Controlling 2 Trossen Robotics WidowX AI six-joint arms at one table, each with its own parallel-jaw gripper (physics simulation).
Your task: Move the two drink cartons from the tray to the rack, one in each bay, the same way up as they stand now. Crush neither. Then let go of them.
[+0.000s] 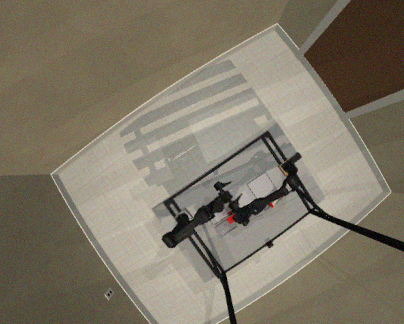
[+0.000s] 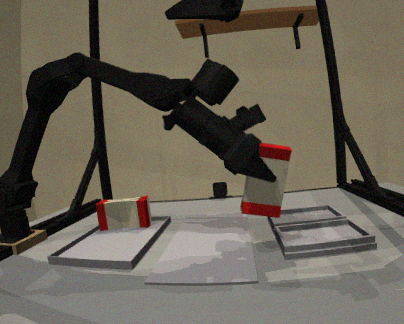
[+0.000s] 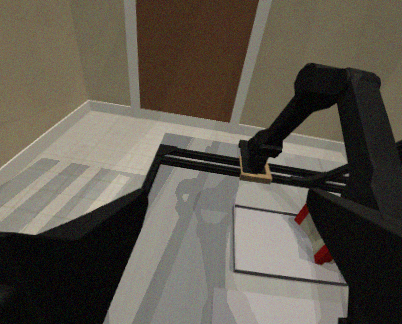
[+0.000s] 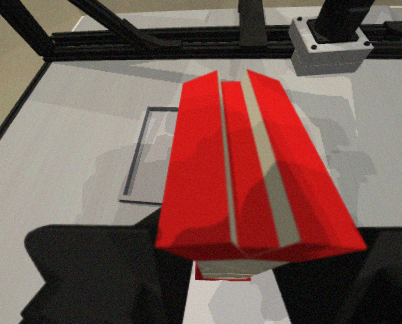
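Seen in the pictures: left gripper, fingertip midpoint: (image 1: 237,187) (image 2: 158,2) (image 3: 226,196); right gripper, fingertip midpoint: (image 2: 272,178); left arm's base at its link origin: (image 1: 183,218) (image 4: 330,31); right arm's base at its link origin: (image 1: 287,167) (image 2: 16,236) (image 3: 255,166).
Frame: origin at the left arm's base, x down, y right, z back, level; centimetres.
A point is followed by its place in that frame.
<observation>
My right gripper (image 1: 231,216) @[x -7.3, y 20.5, z -27.9 cm] (image 2: 264,176) @[x -7.3, y 20.5, z -27.9 cm] (image 4: 260,237) is shut on a white carton (image 2: 267,182) @[x -7.0, y 19.1, z -29.3 cm] (image 4: 260,175) @[x -13.4, y 20.1, z -29.5 cm] with red ends. That carton is nearly upright, leaning slightly, with its lower end in the air by the left edge of the rack (image 2: 330,246) @[x 3.2, y 11.7, z -21.1 cm] (image 4: 135,155) @[x 2.8, y 31.8, z -20.1 cm]. The rack has two bays, and no carton shows in them. The other carton (image 2: 122,214) @[x 0.4, y 33.8, z -61.5 cm] (image 3: 313,234) @[x 1.6, y 33.8, z -61.5 cm] rests in the far part of the tray (image 2: 92,262) @[x 3.4, y 13.8, z -60.7 cm] (image 3: 234,240) @[x 3.0, y 13.7, z -59.9 cm], its red ends at either side. My left gripper (image 1: 235,190) @[x -31.0, y 2.6, z -43.1 cm] (image 2: 170,14) @[x -31.0, y 2.6, z -43.1 cm] (image 3: 226,196) @[x -31.0, y 2.6, z -43.1 cm] is open and empty, high above the table.
A thin pale board (image 2: 215,272) @[x 4.0, y 10.0, z -39.8 cm] (image 3: 265,307) @[x 4.0, y 18.3, z -46.6 cm] lies between tray and rack. A black frame (image 2: 332,90) (image 3: 200,169) surrounds the table. A wooden shelf (image 2: 280,19) is on the wall. A small black block (image 2: 220,189) @[x 1.2, y 59.7, z -35.9 cm] is at the back edge. The right arm (image 3: 367,135) @[x -30.4, y 20.0, z -53.8 cm] stands over the tray's side.
</observation>
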